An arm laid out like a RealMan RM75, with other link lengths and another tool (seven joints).
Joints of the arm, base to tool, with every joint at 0 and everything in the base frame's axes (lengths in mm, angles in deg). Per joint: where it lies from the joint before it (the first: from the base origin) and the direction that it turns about. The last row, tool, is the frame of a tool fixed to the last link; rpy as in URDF.
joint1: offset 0 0 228.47 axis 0 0 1
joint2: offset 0 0 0 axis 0 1 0
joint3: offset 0 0 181.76 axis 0 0 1
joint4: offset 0 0 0 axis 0 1 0
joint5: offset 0 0 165.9 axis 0 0 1
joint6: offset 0 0 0 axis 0 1 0
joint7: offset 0 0 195.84 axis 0 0 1
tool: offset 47 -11 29 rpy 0 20.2 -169.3
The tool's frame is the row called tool.
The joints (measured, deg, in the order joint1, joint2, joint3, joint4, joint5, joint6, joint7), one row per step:
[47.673 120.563 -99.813 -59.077 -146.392 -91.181 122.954]
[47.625 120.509 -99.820 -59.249 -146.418 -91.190 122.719]
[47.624 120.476 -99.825 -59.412 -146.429 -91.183 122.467]
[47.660 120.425 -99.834 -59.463 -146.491 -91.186 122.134]
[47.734 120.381 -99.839 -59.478 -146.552 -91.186 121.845]
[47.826 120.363 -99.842 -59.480 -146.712 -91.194 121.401]
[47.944 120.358 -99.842 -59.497 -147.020 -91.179 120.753]
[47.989 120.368 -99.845 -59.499 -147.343 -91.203 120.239]
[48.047 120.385 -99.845 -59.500 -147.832 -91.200 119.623]
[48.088 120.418 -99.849 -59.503 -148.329 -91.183 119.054]
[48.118 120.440 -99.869 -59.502 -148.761 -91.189 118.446]
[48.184 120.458 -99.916 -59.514 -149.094 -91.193 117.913]
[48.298 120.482 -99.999 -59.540 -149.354 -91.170 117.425]
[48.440 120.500 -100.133 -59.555 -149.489 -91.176 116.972]
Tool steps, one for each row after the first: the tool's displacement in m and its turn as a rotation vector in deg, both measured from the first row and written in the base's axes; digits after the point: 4 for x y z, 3 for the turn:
[-0.0002 0.0007 0.0003 -0.075 0.036 0.286]
[-0.0007 0.0014 0.0003 -0.172 0.105 0.626]
[-0.0007 0.0023 0.0007 -0.321 0.064 0.986]
[-0.0008 0.0031 0.0011 -0.451 0.010 1.319]
[-0.0009 0.0043 0.0015 -0.671 -0.106 1.808]
[-0.0009 0.0060 0.0022 -0.957 -0.304 2.557]
[-0.0005 0.0072 0.0030 -1.195 -0.545 3.104]
[0.0001 0.0089 0.0040 -1.426 -0.902 3.813]
[0.0007 0.0106 0.0050 -1.631 -1.256 4.481]
[0.0012 0.0120 0.0060 -1.905 -1.584 5.133]
[0.0015 0.0133 0.0066 -2.176 -1.847 5.753]
[0.0012 0.0147 0.0071 -2.449 -2.052 6.404]
[0.0008 0.0157 0.0072 -2.791 -2.208 7.011]

